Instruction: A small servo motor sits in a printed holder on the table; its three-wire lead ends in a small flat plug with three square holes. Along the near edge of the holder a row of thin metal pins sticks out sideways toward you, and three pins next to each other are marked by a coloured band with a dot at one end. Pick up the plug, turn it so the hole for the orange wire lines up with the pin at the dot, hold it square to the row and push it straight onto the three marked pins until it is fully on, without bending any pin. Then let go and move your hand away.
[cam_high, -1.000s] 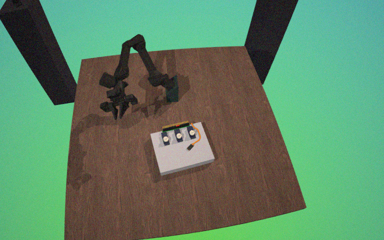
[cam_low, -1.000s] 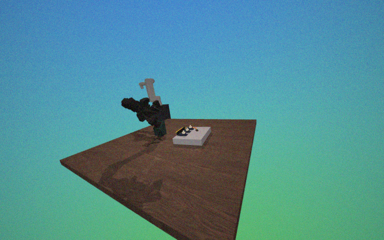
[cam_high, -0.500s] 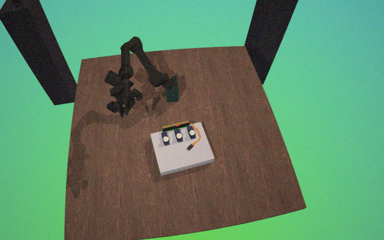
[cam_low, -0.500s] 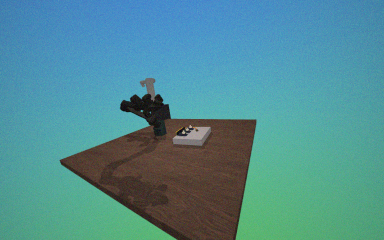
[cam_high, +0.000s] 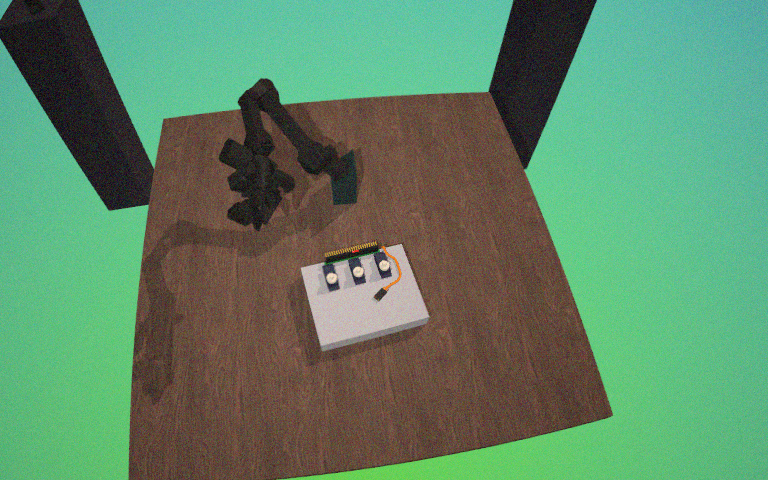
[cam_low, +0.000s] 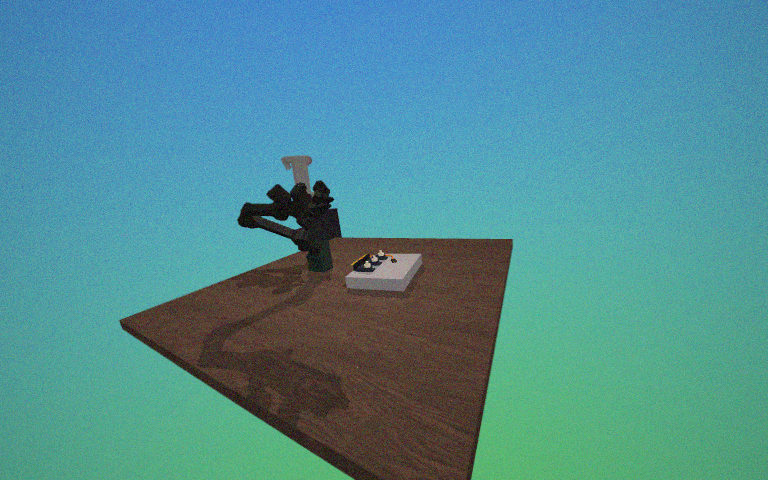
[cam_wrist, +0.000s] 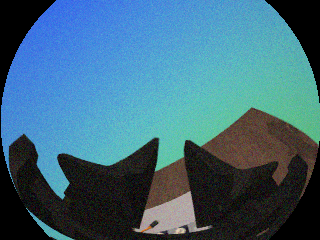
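My gripper tip is now 280 mm above the red band, 230 mm to the right of it and 70 mm past it. The rest, counted from my gripper tip: grey printed holder (330 mm below, 230 mm to the left, 90 mm ahead).
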